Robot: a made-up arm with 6 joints.
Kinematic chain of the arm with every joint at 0, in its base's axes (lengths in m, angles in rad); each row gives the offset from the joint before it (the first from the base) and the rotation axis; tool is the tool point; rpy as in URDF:
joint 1: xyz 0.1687 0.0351 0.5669 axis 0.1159 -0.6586 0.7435
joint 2: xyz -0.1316 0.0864 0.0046 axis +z
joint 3: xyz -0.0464 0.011 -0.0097 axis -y
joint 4: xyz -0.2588 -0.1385 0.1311 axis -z
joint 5: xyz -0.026 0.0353 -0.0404 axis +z
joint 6: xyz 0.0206 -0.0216 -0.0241 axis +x
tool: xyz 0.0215 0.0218 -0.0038 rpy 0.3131 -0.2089 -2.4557
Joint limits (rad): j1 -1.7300..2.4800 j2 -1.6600..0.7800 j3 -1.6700..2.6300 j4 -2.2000..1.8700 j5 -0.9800..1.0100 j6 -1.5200..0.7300
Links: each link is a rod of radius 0.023 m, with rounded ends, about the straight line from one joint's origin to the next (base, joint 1, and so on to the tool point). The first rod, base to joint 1, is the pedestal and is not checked.
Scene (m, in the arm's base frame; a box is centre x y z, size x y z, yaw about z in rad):
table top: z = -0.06
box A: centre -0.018 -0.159 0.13 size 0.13 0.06 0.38 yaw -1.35
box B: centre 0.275 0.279 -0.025 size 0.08 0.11 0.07 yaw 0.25
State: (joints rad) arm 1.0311 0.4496 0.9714 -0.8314 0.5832 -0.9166
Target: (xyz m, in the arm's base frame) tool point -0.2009 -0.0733 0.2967
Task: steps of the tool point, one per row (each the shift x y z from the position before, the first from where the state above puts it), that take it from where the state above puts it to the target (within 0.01 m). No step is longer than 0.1 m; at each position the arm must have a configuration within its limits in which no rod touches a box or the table.
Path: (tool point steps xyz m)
1: -0.0430 -0.0622 0.0131
2: -0.0472 -0.0493 0.0287
3: -0.0467 -0.0334 0.0422
4: -0.0416 -0.0162 0.0528
5: -0.0751 0.0389 -0.0079
6: -0.0678 0.0555 0.0025
7: -0.0540 0.0687 0.0115
8: -0.0066 0.0377 -0.0358
9: 0.0012 0.0392 -0.0310

